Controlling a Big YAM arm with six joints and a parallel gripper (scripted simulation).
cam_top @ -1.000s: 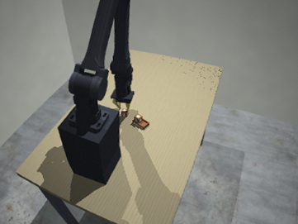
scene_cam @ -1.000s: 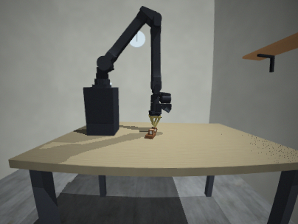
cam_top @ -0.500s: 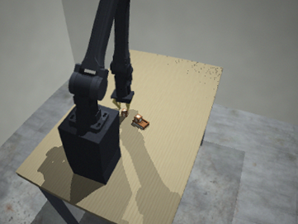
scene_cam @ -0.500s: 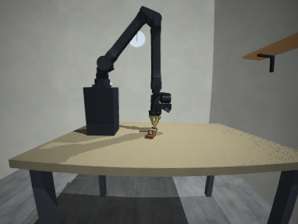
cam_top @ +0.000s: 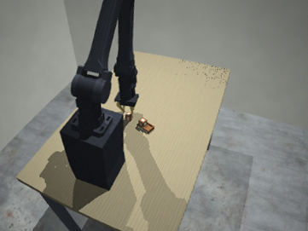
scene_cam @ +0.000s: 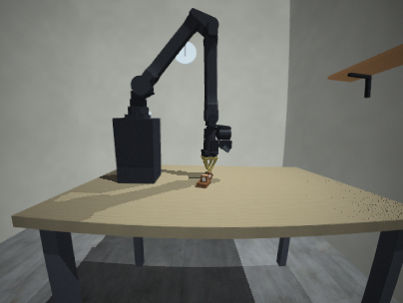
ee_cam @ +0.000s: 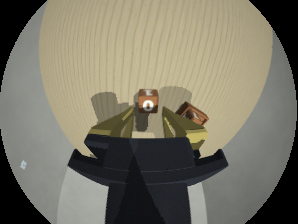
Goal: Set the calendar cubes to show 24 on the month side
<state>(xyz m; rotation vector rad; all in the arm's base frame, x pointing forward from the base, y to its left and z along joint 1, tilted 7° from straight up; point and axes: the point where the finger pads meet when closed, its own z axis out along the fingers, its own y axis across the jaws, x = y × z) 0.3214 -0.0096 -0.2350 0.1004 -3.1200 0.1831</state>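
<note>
Now: hand 30 mm above the brown digit cube. Also, from my hand: brown tray 40 mm behind, 100 mm to the right, 40 mm below.
</note>
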